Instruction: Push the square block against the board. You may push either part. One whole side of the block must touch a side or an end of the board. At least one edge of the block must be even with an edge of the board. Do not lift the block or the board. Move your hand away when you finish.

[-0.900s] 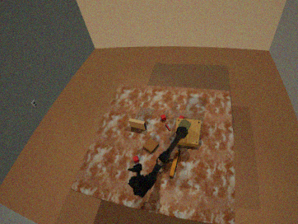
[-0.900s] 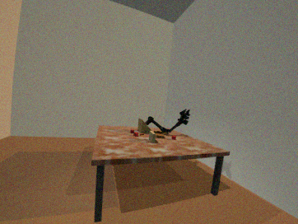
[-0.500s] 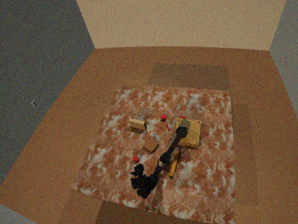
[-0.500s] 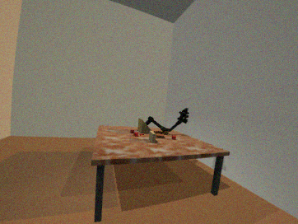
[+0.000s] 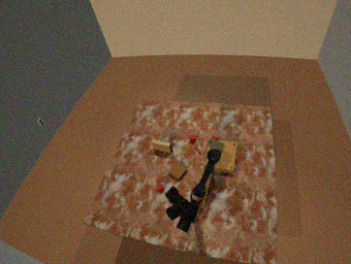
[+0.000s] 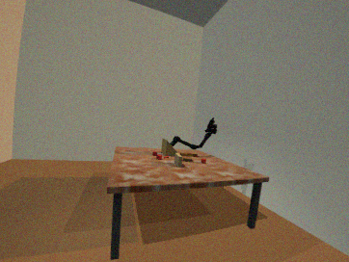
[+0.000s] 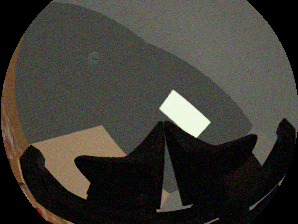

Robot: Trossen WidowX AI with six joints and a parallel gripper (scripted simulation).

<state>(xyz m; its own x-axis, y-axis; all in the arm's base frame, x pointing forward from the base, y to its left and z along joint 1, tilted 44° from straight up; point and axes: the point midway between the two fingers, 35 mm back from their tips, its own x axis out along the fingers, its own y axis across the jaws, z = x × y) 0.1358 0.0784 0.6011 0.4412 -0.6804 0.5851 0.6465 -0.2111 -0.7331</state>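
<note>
Now: the block 560 mm to the right of my gripper tip, 470 mm below it and 250 mm ahead of it. The rest, counted from my gripper tip: board (500 mm below, 220 mm to the right, 130 mm behind).
</note>
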